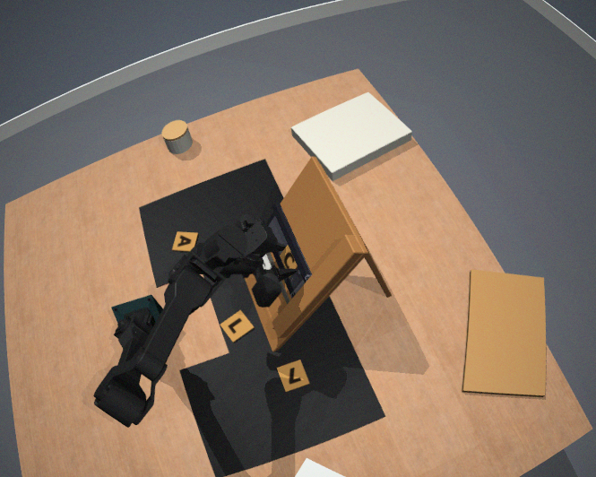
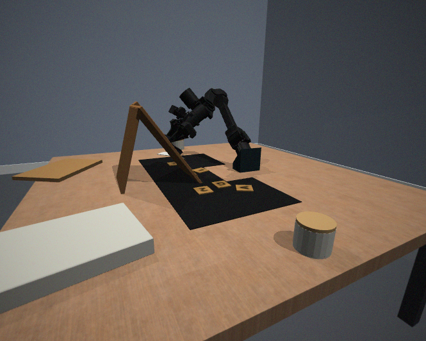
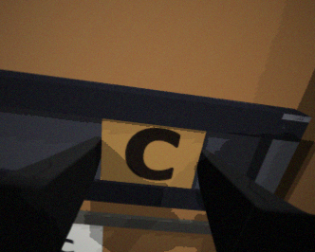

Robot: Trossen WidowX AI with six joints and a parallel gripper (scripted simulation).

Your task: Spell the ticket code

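Now: gripper tip 60 mm past the white ticket, 60 mm to the right of it and 80 mm above it. From my gripper tip the other things lie so: flat tan panel 420 mm ahead, 280 mm to the right, 150 mm below; black mat 160 mm behind, 20 mm to the left, 150 mm below; tile 80 mm behind, 190 mm to the left, 150 mm below.
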